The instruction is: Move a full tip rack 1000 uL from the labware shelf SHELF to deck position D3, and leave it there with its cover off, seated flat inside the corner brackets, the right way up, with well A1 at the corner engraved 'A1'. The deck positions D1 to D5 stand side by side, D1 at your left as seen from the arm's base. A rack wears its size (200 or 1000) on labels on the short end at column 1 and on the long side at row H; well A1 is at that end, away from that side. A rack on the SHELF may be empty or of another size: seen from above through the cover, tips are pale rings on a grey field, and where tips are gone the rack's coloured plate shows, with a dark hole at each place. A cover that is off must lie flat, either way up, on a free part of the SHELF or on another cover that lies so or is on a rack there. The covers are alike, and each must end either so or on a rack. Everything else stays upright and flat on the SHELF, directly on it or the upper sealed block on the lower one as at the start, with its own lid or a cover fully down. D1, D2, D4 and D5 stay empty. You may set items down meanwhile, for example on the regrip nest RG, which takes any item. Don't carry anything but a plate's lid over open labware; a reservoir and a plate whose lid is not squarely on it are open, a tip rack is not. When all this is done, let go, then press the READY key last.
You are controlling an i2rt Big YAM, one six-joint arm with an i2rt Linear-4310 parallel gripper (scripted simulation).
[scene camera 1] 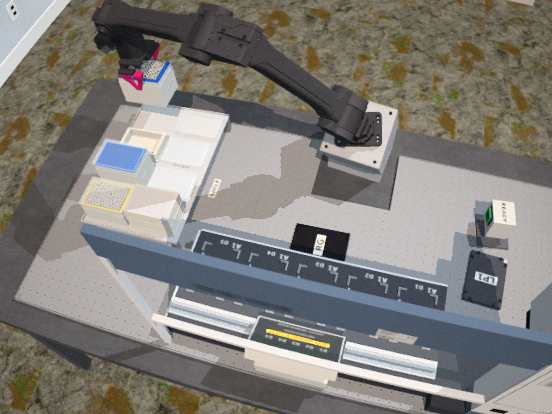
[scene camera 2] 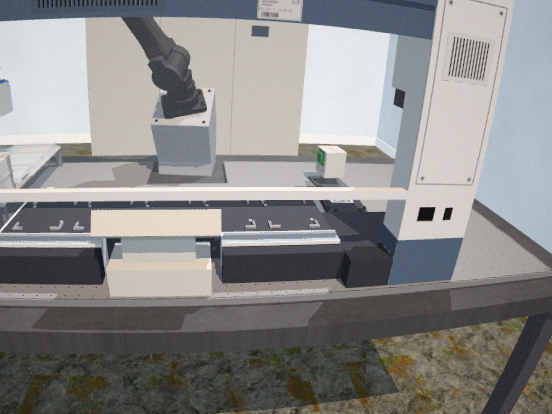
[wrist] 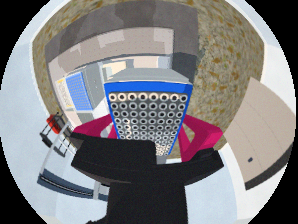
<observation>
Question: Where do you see a cream reservoir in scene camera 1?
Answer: At 133, 135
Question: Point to a blue-framed tip rack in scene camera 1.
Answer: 159, 84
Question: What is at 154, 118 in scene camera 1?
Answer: A shelf.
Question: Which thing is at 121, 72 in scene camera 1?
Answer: The gripper.
</observation>
